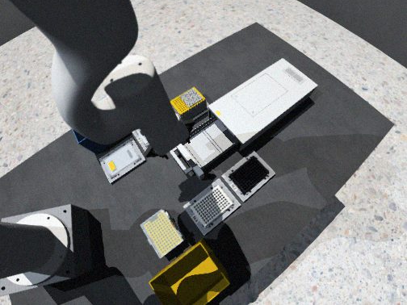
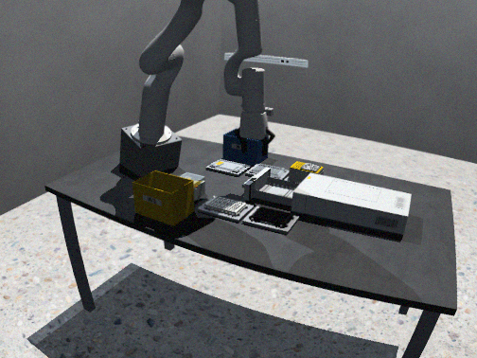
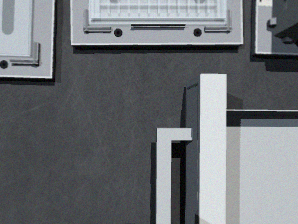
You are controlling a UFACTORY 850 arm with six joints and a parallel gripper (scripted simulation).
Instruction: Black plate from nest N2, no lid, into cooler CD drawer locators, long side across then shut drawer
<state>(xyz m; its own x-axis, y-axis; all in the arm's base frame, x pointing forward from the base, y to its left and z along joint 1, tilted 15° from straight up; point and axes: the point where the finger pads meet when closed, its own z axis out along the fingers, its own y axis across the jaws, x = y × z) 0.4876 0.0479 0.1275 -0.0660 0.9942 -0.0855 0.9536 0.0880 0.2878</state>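
The black plate is 180 mm ahead of my hand, 180 mm to the right of it and 150 mm below it. From my hand the other things lie so: drawer 120 mm ahead, 10 mm to the left, 130 mm below; white plate 200 mm to the right, 150 mm below; yellow-rimmed tip box 140 mm ahead, 190 mm to the left, 110 mm below.
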